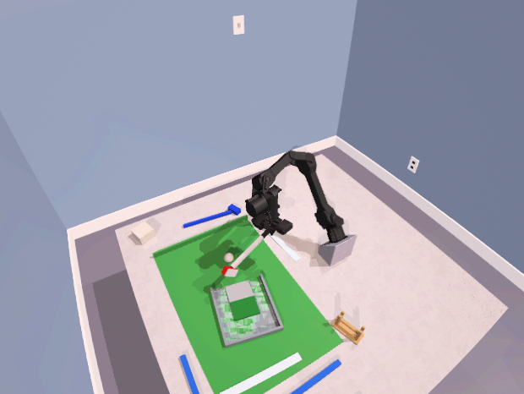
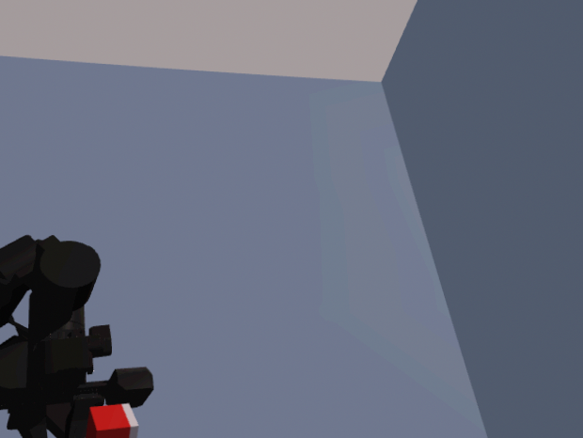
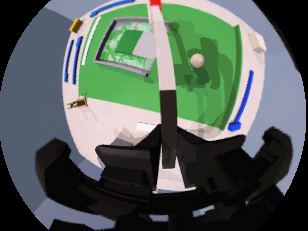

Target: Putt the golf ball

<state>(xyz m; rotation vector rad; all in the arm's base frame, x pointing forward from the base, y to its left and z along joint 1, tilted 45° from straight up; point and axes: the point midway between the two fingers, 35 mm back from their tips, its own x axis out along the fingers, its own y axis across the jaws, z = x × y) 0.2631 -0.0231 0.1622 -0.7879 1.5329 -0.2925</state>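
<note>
Now: gripper tip 110 mm short of the red putter and 40 mm to the right of it. Also, from my gripper tip: blue putter 130 mm ahead, 340 mm to the right, 130 mm below; wooden stand 80 mm behind, 450 mm to the left, 110 mm below; white golf ball 170 mm ahead, 60 mm to the right, 120 mm below.
</note>
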